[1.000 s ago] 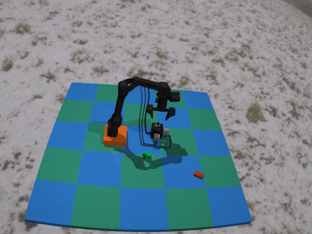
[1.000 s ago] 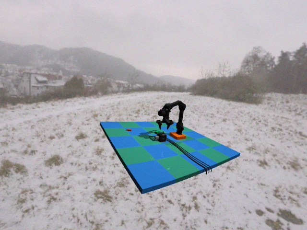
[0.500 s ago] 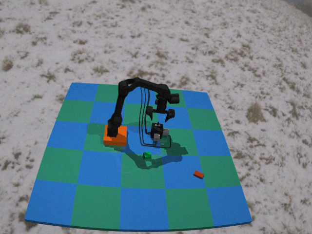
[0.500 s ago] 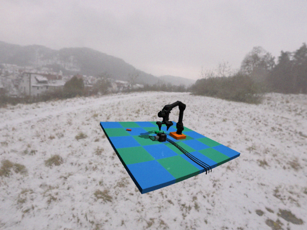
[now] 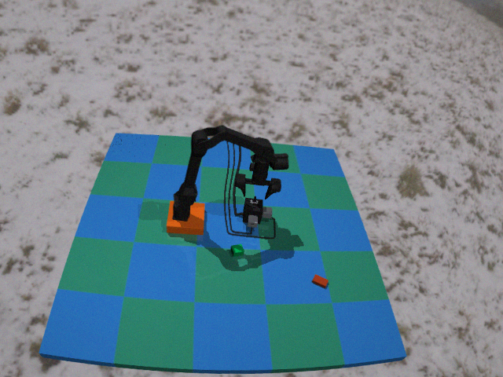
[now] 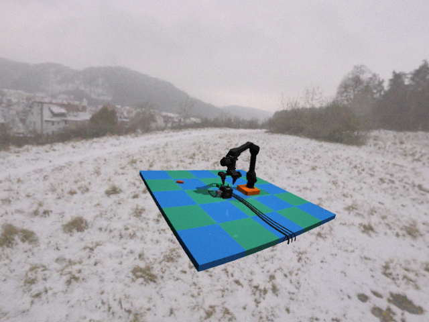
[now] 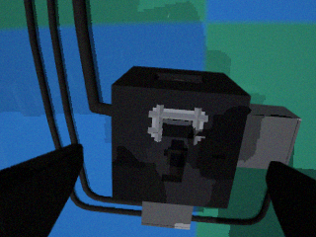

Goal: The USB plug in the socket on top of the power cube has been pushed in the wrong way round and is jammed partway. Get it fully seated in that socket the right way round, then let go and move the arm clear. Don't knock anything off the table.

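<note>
The dark USB plug lies 1 cm below my gripper tip. Round my gripper tip: red block (28 cm ahead, 33 cm to the right, 10 cm below); green block (5 cm behind, 22 cm to the right, 9 cm below); silver-framed socket (1 cm to the left, 4 cm below).
</note>
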